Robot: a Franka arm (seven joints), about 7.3 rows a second.
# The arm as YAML. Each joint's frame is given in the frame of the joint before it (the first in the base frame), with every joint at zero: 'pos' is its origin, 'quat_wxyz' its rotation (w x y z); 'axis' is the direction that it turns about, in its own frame. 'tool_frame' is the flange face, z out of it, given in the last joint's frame.
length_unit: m
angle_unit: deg
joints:
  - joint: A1
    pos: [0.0, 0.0, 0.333]
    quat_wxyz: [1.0, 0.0, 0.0, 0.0]
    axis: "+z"
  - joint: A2
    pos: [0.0, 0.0, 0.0]
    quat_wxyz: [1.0, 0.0, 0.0, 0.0]
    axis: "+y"
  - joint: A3
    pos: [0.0, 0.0, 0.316]
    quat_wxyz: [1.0, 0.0, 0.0, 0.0]
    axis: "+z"
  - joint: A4
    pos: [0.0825, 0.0, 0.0]
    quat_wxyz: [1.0, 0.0, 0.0, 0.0]
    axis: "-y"
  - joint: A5
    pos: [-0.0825, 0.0, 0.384]
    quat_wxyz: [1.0, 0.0, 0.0, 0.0]
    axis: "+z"
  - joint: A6
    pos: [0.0, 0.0, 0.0]
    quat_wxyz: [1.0, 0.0, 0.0, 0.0]
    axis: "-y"
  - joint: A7
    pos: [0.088, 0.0, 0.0]
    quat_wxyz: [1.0, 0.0, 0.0, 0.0]
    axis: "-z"
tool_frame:
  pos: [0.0, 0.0, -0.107]
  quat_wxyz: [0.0, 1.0, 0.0, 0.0]
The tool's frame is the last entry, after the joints.
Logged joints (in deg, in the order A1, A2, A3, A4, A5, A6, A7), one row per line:
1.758, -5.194, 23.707, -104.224, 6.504, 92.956, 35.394
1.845, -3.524, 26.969, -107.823, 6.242, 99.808, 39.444
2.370, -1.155, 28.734, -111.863, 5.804, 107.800, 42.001
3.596, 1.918, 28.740, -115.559, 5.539, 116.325, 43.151
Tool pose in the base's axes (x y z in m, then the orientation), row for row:
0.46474, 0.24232, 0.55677, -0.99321, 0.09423, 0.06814, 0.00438
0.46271, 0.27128, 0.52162, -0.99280, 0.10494, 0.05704, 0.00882
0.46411, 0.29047, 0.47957, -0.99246, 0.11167, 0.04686, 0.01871
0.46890, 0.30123, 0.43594, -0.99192, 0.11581, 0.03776, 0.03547
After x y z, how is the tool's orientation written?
As a quaternion, x y z w.
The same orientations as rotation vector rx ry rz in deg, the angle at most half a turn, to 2 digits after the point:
-178.28, 16.91, 12.23
-177.71, 18.78, 10.21
-176.55, 19.86, 8.34
-174.62, 20.39, 6.65

